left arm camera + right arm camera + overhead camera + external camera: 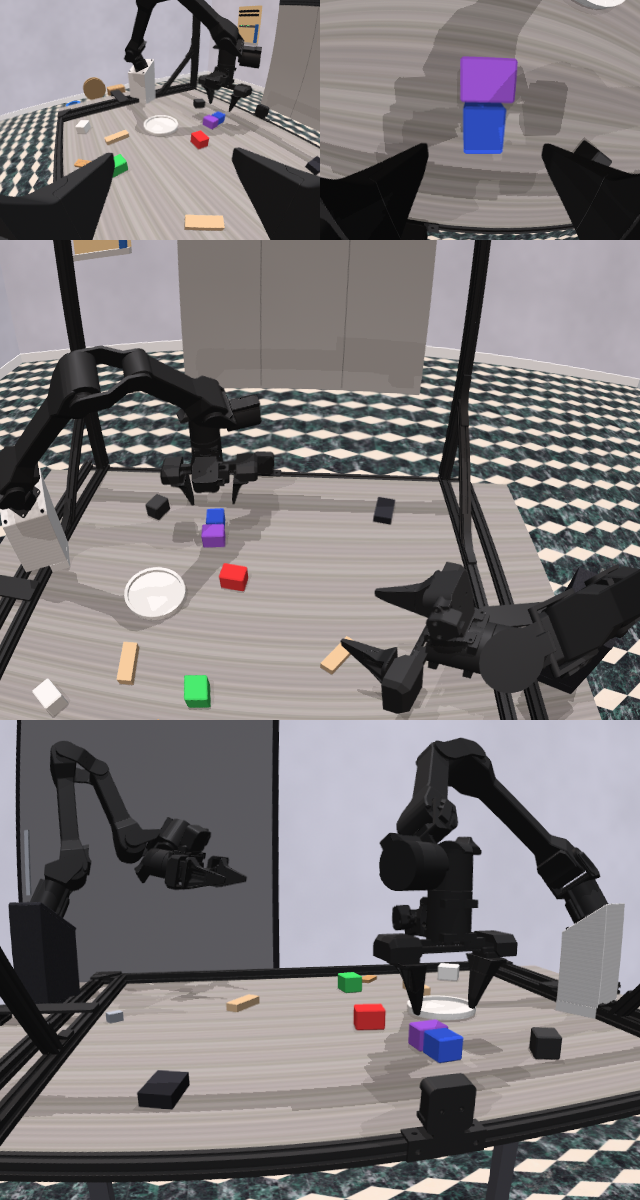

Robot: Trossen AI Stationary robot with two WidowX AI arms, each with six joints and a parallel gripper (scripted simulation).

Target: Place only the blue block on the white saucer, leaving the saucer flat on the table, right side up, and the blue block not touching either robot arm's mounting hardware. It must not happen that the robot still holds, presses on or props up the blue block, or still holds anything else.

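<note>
Right now the blue block is 8 cm below my right hand. From my right hand the other things lie so: black cube: 15 cm to the right, 8 cm below; then purple block: 4 cm ahead, 1 cm to the left, 8 cm below; then red block: 13 cm ahead, 9 cm to the left, 8 cm below.
</note>
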